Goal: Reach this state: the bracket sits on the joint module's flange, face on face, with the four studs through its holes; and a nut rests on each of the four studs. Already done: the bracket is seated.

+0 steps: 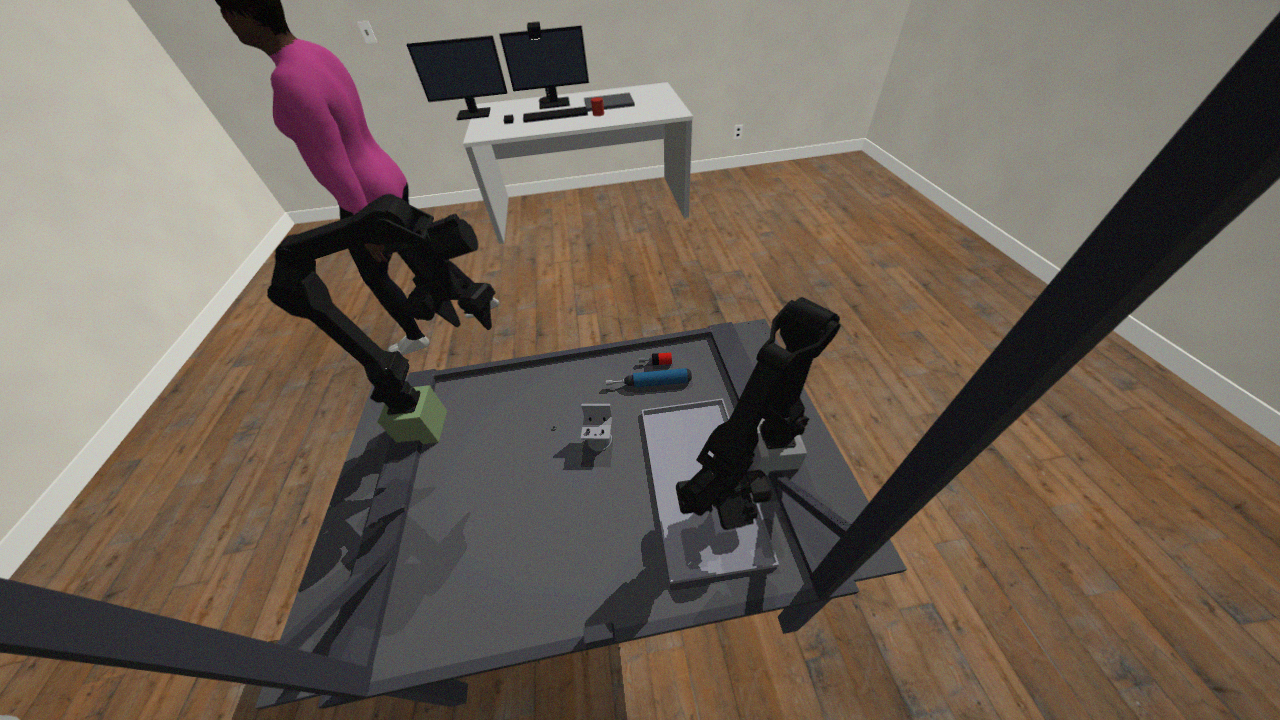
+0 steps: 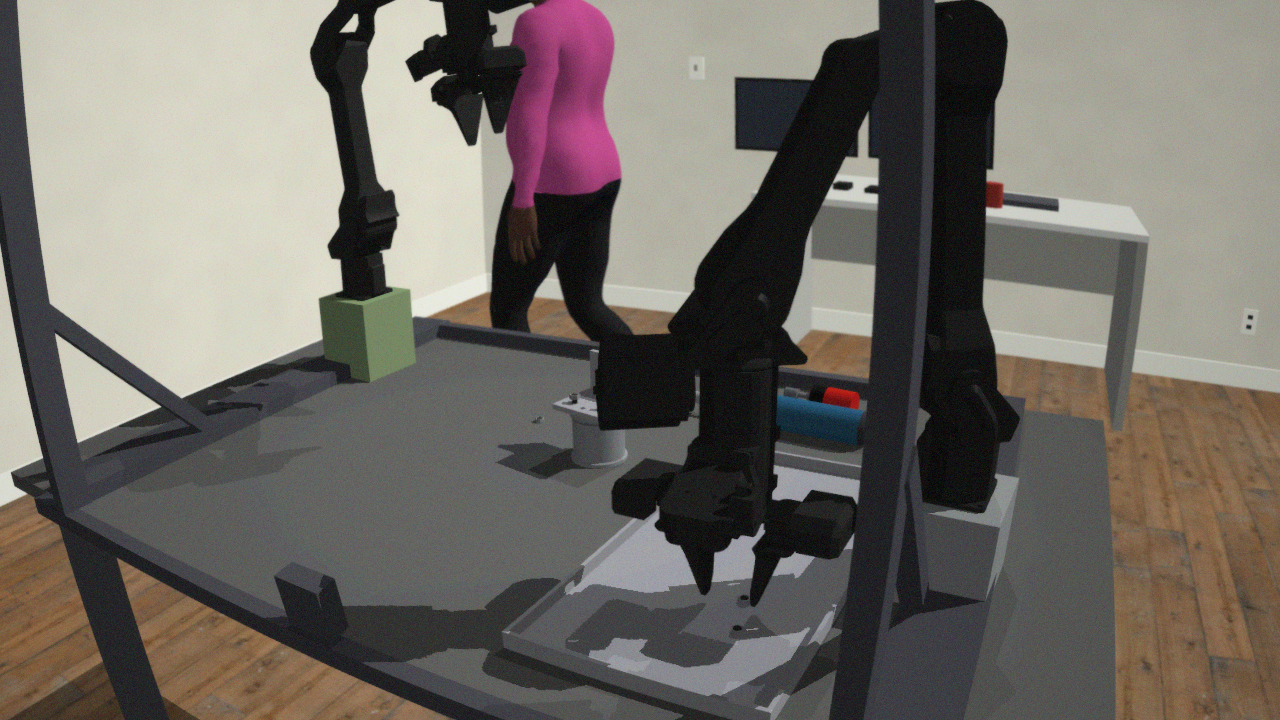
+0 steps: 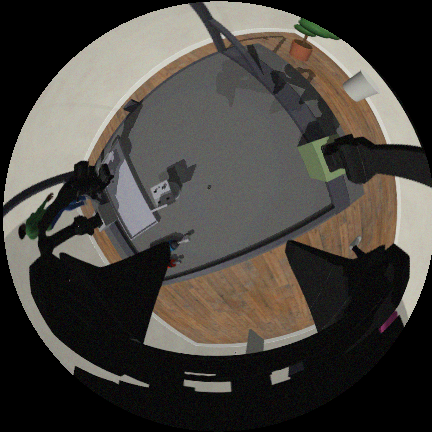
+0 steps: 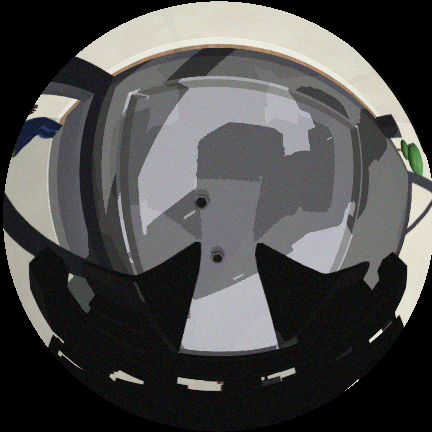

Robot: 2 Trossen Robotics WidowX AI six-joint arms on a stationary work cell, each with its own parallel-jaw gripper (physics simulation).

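Places are measured from the left arm's base along level axes (x back, y left, z down), in metres.
Pixels of known places: left gripper, fingertip midpoint: (image 1: 474,327) (image 2: 485,139) (image 3: 229,248); right gripper, fingertip midpoint: (image 2: 729,598) (image 3: 111,178) (image 4: 228,248); left arm's base, link origin: (image 1: 404,403) (image 2: 364,293) (image 3: 333,155); right arm's base, link origin: (image 1: 777,435) (image 2: 955,490) (image 3: 98,219).
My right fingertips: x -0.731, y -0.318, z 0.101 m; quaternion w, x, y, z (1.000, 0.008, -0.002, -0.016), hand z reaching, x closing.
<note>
Ahead of a thing's pixels: the offset from my right fingertips to its middle.
The grey bracket {dy +0.217, dx +0.260, dz -0.069 m} (image 1: 596,414) (image 3: 160,189) sits on the joint module {dy +0.217, dx +0.260, dz -0.024 m} (image 2: 598,444), its upright plate standing at the back. Dark stud tips show on it, too small to tell which carry nuts. A loose nut {dy +0.270, dx +0.379, dz +0.011 m} (image 1: 553,428) (image 2: 537,419) (image 3: 209,187) lies on the table left of the module. Two nuts lie in the tray: the farther nut {dy -0.031, dx -0.021, dz +0.007 m} (image 4: 201,201) (image 2: 737,627) and the nearer nut {dy +0.012, dx -0.008, dz +0.007 m} (image 4: 217,257) (image 2: 743,597). My right gripper (image 2: 731,597) (image 4: 228,248) is partly open and empty, low over the nuts. My left gripper (image 1: 471,325) (image 2: 486,137) (image 3: 229,248) is wide open and empty, high above the table's back left.
The white tray {dy +0.080, dx +0.027, dz +0.005 m} (image 1: 671,447) (image 2: 626,677) (image 3: 131,200) lies at the table's right. A blue tool {dy +0.387, dx +0.114, dz -0.007 m} (image 1: 662,377) (image 2: 819,420) and a red tool {dy +0.461, dx +0.087, dz -0.004 m} (image 1: 661,359) (image 2: 841,397) lie behind it. Dark frame posts rise at the table's front corners. A person in pink stands behind the left arm.
</note>
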